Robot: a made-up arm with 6 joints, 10 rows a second.
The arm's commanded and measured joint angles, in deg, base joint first. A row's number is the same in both.
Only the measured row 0 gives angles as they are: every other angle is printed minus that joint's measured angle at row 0.
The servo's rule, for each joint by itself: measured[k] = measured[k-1] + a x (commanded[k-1-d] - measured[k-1]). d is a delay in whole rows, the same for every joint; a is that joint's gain. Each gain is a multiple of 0.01, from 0.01 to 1. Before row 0 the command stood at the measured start. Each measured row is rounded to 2 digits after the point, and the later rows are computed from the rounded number. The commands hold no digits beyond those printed.
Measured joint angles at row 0:
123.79 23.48 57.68 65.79 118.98 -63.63
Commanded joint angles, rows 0 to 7:
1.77 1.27 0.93 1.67 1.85 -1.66
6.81 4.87 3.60 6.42 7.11 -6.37
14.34 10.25 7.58 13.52 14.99 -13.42
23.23 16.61 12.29 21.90 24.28 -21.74
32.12 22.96 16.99 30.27 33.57 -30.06
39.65 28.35 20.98 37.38 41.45 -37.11
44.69 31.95 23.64 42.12 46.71 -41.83
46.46 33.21 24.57 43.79 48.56 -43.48
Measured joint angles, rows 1 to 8:
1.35 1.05 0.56 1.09 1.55 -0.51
5.50 4.22 2.38 4.55 6.22 -2.33
12.22 9.22 5.50 10.38 13.59 -5.77
20.59 15.35 9.57 17.87 22.57 -10.72
29.35 21.67 14.02 25.93 31.81 -16.72
37.18 27.21 18.20 33.37 39.91 -23.04
42.89 31.14 21.46 39.06 45.62 -28.86
45.60 32.86 23.33 42.13 48.09 -33.39
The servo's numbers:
d 0
a 0.76 0.83 0.60 0.65 0.84 0.31

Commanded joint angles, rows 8 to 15:
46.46 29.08 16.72 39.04 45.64 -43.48
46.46 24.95 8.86 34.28 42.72 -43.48
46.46 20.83 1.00 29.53 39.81 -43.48
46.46 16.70 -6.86 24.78 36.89 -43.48
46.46 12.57 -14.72 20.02 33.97 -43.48
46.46 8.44 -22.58 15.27 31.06 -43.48
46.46 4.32 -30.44 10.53 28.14 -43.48
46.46 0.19 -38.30 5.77 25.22 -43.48
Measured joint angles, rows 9 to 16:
46.25 29.72 19.36 40.12 46.03 -36.52
46.41 25.76 13.06 36.32 43.25 -38.68
46.45 21.67 5.82 31.91 40.36 -40.17
46.46 17.54 -1.79 27.28 37.45 -41.20
46.46 13.41 -9.55 22.56 34.53 -41.91
46.46 9.28 -17.37 17.82 31.62 -42.40
46.46 5.16 -25.21 13.08 28.70 -42.73
46.46 1.03 -33.06 8.33 25.78 -42.96

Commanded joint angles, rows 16 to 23:
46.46 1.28 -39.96 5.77 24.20 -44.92
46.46 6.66 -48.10 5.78 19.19 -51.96
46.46 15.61 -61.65 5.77 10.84 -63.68
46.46 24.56 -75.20 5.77 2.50 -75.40
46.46 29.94 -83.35 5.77 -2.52 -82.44
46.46 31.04 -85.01 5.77 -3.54 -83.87
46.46 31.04 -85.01 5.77 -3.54 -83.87
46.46 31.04 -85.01 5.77 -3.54 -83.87
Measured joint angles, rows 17 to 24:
46.46 1.24 -37.20 6.67 24.45 -43.57
46.46 5.74 -43.74 6.09 20.03 -46.17
46.46 13.93 -54.49 5.88 12.31 -51.60
46.46 22.75 -66.92 5.81 4.07 -58.98
46.46 28.72 -76.78 5.78 -1.47 -66.25
46.46 30.65 -81.72 5.77 -3.21 -71.71
46.46 30.97 -83.69 5.77 -3.49 -75.48
46.46 31.03 -84.48 5.77 -3.53 -78.08

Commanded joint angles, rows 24 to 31:
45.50 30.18 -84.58 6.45 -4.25 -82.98
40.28 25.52 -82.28 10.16 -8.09 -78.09
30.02 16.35 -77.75 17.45 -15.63 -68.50
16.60 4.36 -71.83 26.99 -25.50 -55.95
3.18 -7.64 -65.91 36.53 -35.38 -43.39
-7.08 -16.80 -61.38 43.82 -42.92 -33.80
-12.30 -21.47 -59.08 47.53 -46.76 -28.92
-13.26 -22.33 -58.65 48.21 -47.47 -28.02
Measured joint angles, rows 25 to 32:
45.73 30.32 -84.54 6.21 -4.13 -79.60
41.59 26.34 -83.18 8.78 -7.46 -79.13
32.80 18.05 -79.92 14.42 -14.32 -75.83
20.49 6.69 -75.07 22.59 -23.71 -69.67
7.33 -5.20 -69.57 31.65 -33.51 -61.52
-3.62 -14.83 -64.66 39.56 -41.41 -52.93
-10.22 -20.34 -61.31 44.74 -45.90 -45.49
-12.53 -21.99 -59.71 47.00 -47.22 -40.07

